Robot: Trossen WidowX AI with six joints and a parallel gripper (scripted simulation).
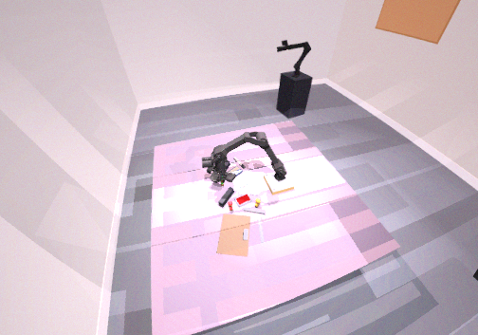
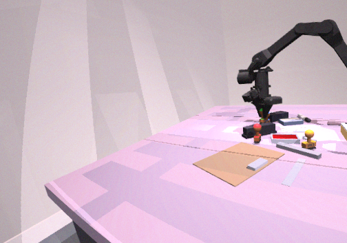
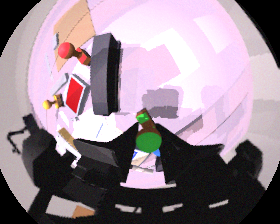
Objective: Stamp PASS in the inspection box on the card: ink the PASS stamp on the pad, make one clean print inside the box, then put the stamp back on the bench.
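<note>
My gripper tip is now 5 cm to the left of the blue-knobbed stamp, 2 cm past it and 2 cm above it. Round my gripper tip: red ink pad 17 cm to the left, 7 cm behind, 4 cm below; green-knobbed stamp right at my gripper tip; red-knobbed stamp 18 cm to the left, 2 cm below, 2 cm ahead.
</note>
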